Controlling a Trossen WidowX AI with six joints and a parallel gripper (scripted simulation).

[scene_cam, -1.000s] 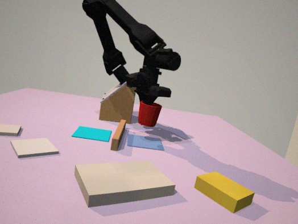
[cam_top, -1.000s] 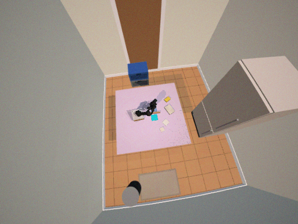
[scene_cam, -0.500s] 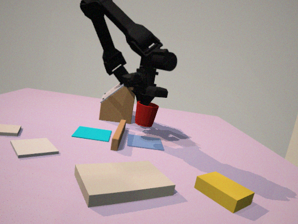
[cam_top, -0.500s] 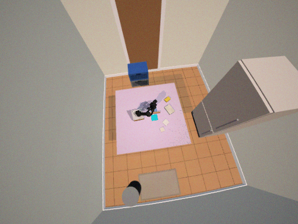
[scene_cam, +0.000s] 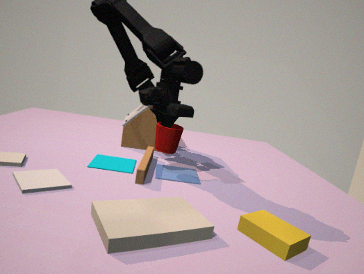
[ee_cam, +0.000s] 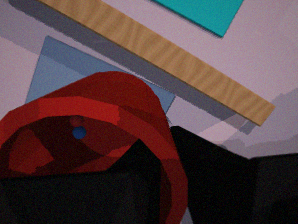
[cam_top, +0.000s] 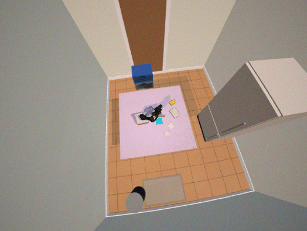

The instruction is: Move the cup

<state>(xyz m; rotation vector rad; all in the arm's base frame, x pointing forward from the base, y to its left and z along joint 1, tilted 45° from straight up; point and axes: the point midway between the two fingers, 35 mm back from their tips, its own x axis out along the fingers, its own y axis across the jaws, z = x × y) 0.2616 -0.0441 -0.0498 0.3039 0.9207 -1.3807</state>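
Now: the blue marble 4 cm ahead of my gripper tip, 2 cm to the left of it and 2 cm below it. The rest, counted from my gripper tip: red cup: 3 cm ahead, 1 cm to the left; wooden bar: 3 cm ahead, 4 cm to the right, 8 cm below; blue pad: 5 cm ahead, 5 cm to the left, 10 cm below.
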